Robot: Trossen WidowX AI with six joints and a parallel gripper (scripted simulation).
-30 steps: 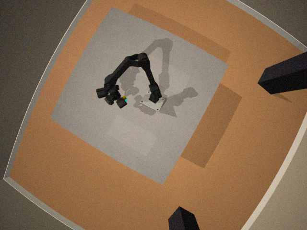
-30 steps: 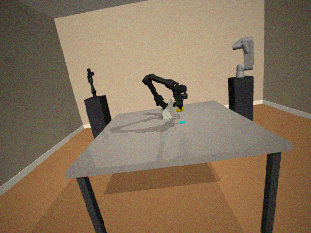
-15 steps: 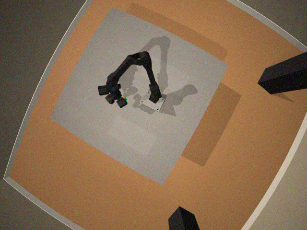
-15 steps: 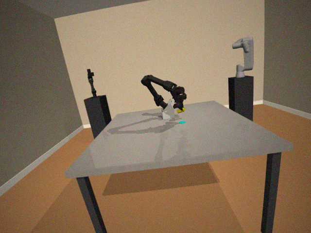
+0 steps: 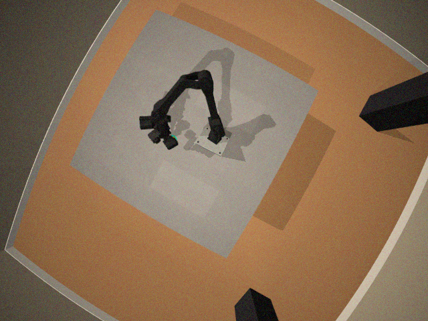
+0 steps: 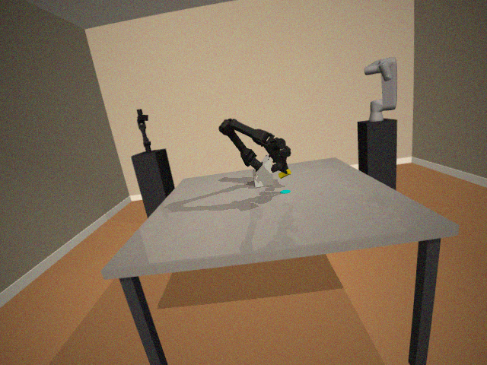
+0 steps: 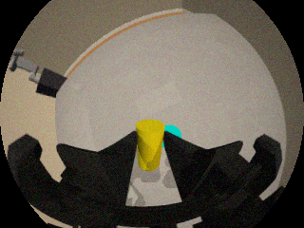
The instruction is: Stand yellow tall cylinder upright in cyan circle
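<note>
Right now my gripper tip is 11 cm above the cyan circle, 2 cm to the left of it and 1 cm short of it. From my gripper tip the other things lie so: yellow cylinder (2 cm to the right, 1 cm below, 1 cm behind).
</note>
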